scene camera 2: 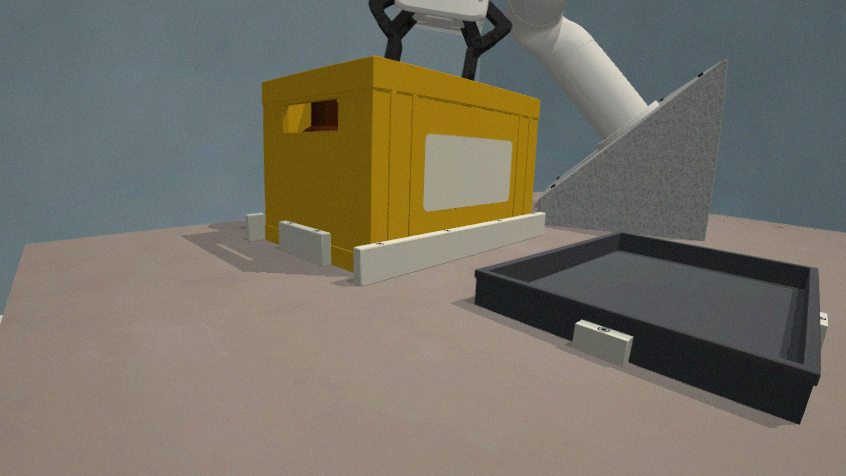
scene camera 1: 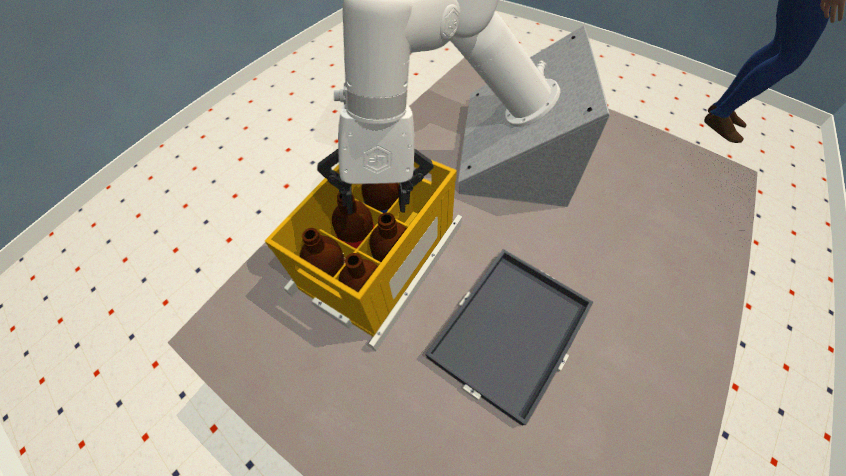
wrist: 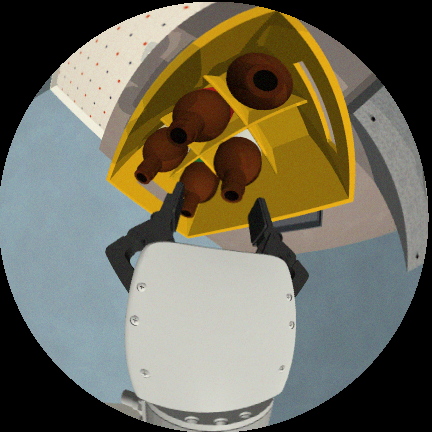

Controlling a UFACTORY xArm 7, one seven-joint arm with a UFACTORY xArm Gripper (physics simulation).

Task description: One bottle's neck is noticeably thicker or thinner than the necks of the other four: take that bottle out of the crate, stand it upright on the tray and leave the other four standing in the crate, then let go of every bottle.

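Places are measured from the arm's base along level axes (x ahead, y left, z up), in centimetres.
Pixels of known places: gripper, fingertip midpoint: (scene camera 1: 376,207) (wrist: 218,199); arm's base, link origin: (scene camera 2: 628,128) (scene camera 1: 532,104).
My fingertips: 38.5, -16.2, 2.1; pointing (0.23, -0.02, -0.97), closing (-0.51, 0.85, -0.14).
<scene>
For each thing: its top centre in the pictures, then the offset to it from my fingertips, as dx, dy, dz. "spot": a spot on its surface instead.
- yellow crate, top centre: (wrist: 205,177) (scene camera 2: 411,88) (scene camera 1: 364,203) -0.5, -2.5, -0.7
- back bottle, top centre: (wrist: 265,80) (scene camera 1: 375,163) -10.1, -5.6, -1.9
- middle-left bottle, top centre: (wrist: 177,135) (scene camera 1: 344,195) -1.5, -7.1, -1.9
- middle-right bottle, top centre: (wrist: 231,195) (scene camera 1: 386,218) +0.1, +1.6, -1.9
- near-left bottle, top centre: (scene camera 2: 325,93) (wrist: 141,177) (scene camera 1: 309,234) +7.4, -8.2, -1.9
- near-right bottle, top centre: (scene camera 1: 353,260) (wrist: 185,213) +8.8, +0.5, -1.9
- dark tray, surface spot: (scene camera 2: 680,290) spot: +2.2, +27.1, -17.7
- long white rail, top centre: (scene camera 2: 475,225) (scene camera 1: 419,274) +0.8, +7.3, -15.2
The yellow crate (scene camera 1: 381,298) (scene camera 2: 319,177) (wrist: 300,192) holds five upright brown bottles. The back bottle (scene camera 1: 381,198) (wrist: 260,97) has the widest-looking neck opening in the wrist view; the gripper partly hides it in scene camera 1. The others are the middle-left bottle (scene camera 1: 353,224) (wrist: 202,112), middle-right bottle (scene camera 1: 385,241) (wrist: 238,162), near-left bottle (scene camera 1: 322,257) (wrist: 162,150) and near-right bottle (scene camera 1: 357,276) (wrist: 198,185). My gripper (scene camera 1: 376,207) (wrist: 218,199) is open and empty over the crate's rear part; its fingertips are hidden behind the rim in scene camera 2. The dark tray (scene camera 1: 508,337) (scene camera 2: 680,290) holds no bottle.
Dividers split the crate; its back-right compartment is empty. A long white rail (scene camera 1: 414,282) (scene camera 2: 449,245) runs beside the crate, with short white blocks (scene camera 1: 331,311) (scene camera 2: 304,242) at its front. The grey wedge base (scene camera 1: 526,159) (scene camera 2: 656,171) stands behind the crate and tray.
</scene>
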